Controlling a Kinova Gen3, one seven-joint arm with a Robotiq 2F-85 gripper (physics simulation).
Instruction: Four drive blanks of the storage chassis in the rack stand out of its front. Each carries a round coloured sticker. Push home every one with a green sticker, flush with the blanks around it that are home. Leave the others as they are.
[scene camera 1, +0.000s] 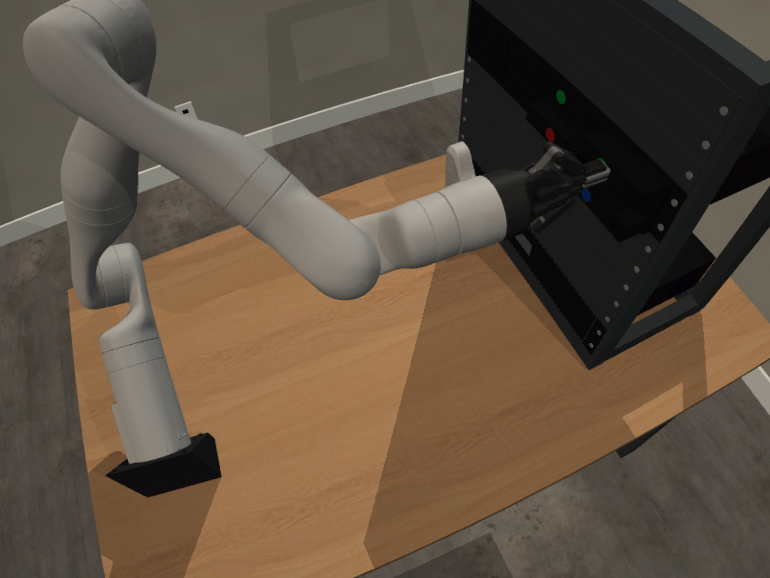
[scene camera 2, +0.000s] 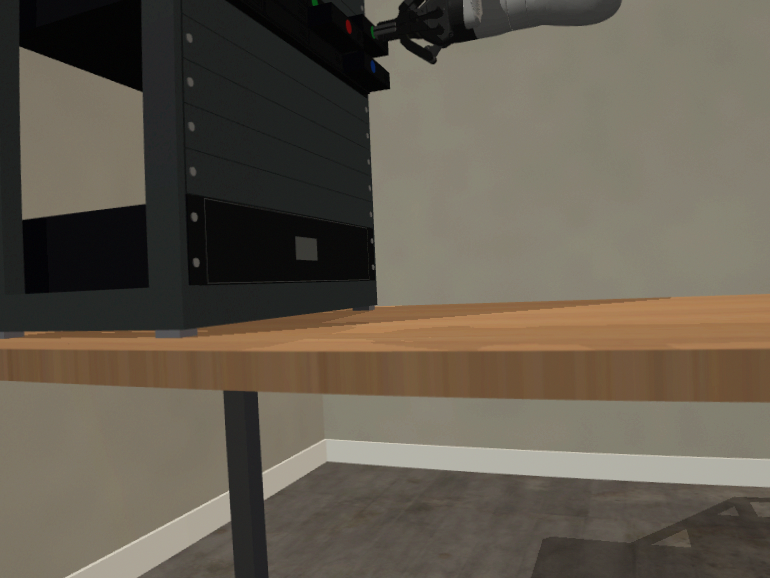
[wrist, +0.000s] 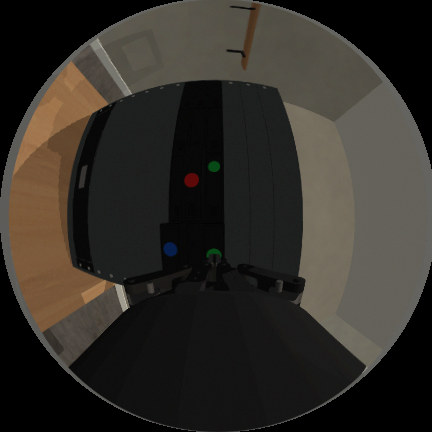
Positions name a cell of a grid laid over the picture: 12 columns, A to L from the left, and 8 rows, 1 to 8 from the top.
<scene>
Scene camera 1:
my gripper: J3
dark rack: K2
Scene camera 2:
my gripper: F1
dark rack: E3
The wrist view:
my gripper: F5
dark rack: D4
</scene>
